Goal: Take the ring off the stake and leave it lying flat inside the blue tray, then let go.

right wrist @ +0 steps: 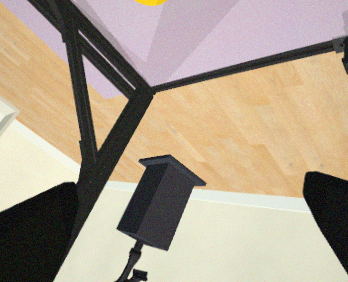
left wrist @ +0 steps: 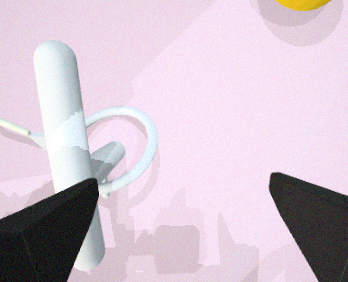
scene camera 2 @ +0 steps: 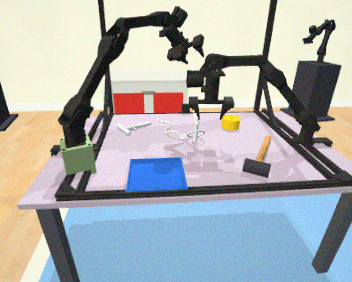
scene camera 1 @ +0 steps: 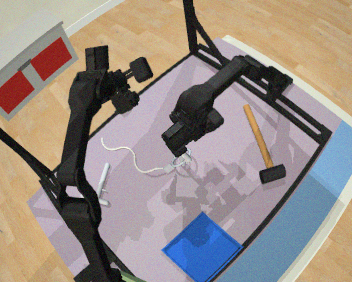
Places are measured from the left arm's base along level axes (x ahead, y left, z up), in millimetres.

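Pixels of known places: left gripper, fingertip midpoint: (left wrist: 184, 183) (scene camera 2: 209, 119) (scene camera 1: 194, 140); right gripper, fingertip midpoint: (right wrist: 191, 188) (scene camera 2: 195, 60) (scene camera 1: 134, 77); left arm's base, link origin: (scene camera 2: 304, 139) (scene camera 1: 274, 89); right arm's base, link origin: (scene camera 2: 75, 142).
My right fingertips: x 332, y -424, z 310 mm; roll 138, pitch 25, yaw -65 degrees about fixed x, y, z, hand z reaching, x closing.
Observation:
For each thing: its top centre in the pictures, then the offset to it from my right fingertips. "spot": a spot on its surface instead.
- white stake, top centre: (left wrist: 62, 167) (scene camera 1: 177, 147) (scene camera 2: 196, 117) 84 mm ahead, 139 mm left, 219 mm down
- white ring, surface spot: (left wrist: 152, 140) (scene camera 2: 204, 131) spot: 49 mm ahead, 159 mm left, 287 mm down
- blue tray, top centre: (scene camera 1: 202, 249) (scene camera 2: 156, 172) 375 mm ahead, 315 mm left, 307 mm down
- hammer, top centre: (scene camera 1: 261, 137) (scene camera 2: 264, 145) 66 mm back, 403 mm left, 280 mm down
- yellow round block, top centre: (scene camera 2: 231, 118) 165 mm back, 109 mm left, 280 mm down
- white T-shaped piece, top centre: (scene camera 1: 98, 180) (scene camera 2: 136, 123) 258 mm ahead, 126 mm right, 310 mm down
The white stake (scene camera 1: 186, 156) (scene camera 2: 196, 126) (left wrist: 62, 115) stands upright on the table. The white ring (scene camera 2: 204, 134) (left wrist: 152, 140) hangs around it above the table, with a small white tag and a cord. The blue tray (scene camera 1: 200, 250) (scene camera 2: 157, 175) is empty near the front edge. My left gripper (scene camera 2: 209, 113) (left wrist: 184, 183) is open and empty, pointing down near the stake's top; in the left wrist view the finger at picture left overlaps the stake's bar. The stake is not midway between the fingers. My right gripper (scene camera 1: 135, 85) (scene camera 2: 194, 57) (right wrist: 191, 188) is open and empty, high above the table's far side.
A hammer (scene camera 1: 258, 135) (scene camera 2: 257, 167) lies at the right. A yellow round block (scene camera 2: 230, 123) (left wrist: 304, 4) stands behind and right of the stake. Another white T-shaped piece (scene camera 1: 104, 179) (scene camera 2: 140, 125) lies at the left. A black frame (scene camera 2: 215, 190) borders the table.

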